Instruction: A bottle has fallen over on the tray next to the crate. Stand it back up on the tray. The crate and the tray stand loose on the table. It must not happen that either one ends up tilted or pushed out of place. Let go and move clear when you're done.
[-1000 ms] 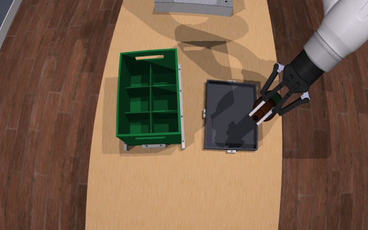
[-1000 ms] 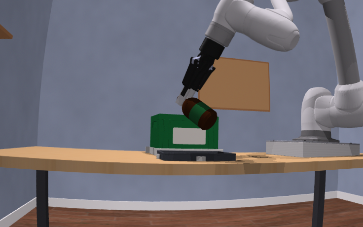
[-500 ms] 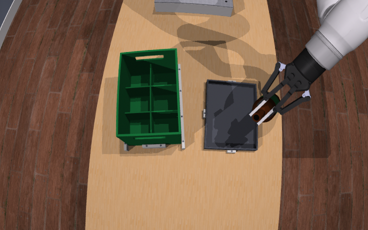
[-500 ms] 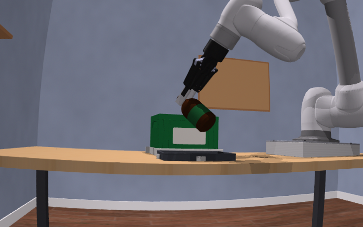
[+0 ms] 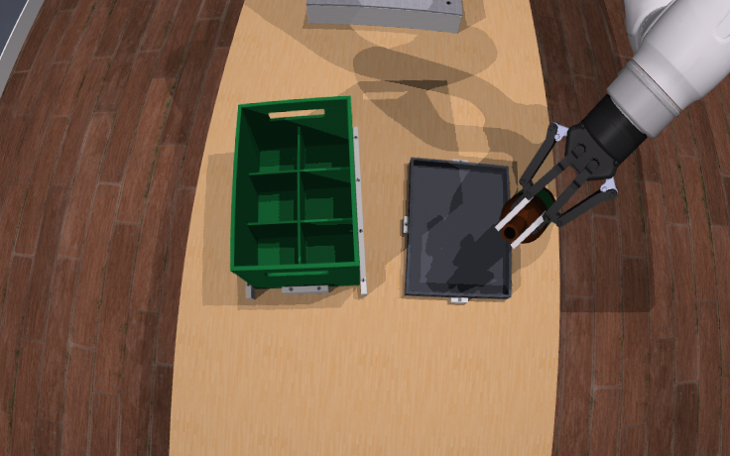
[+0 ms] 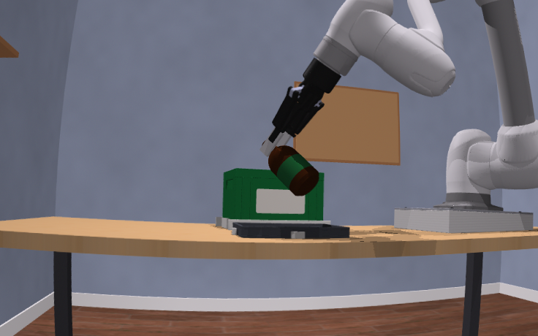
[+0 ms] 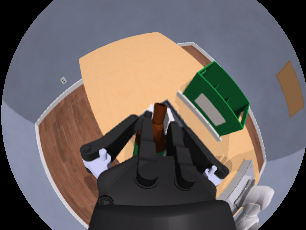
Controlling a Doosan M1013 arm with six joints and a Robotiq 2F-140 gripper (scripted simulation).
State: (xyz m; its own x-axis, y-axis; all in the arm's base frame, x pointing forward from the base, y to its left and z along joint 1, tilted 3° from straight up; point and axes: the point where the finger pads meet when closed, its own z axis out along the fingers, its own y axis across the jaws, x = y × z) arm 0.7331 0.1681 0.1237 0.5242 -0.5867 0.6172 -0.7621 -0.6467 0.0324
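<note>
Right now my hand is 2 cm past the brown bottle, 2 cm to the right of it and 5 cm above it. From my hand the other things lie so: dark tray (5 cm behind, 5 cm to the right, 21 cm below); then green crate (8 cm behind, 33 cm to the right, 13 cm below).
</note>
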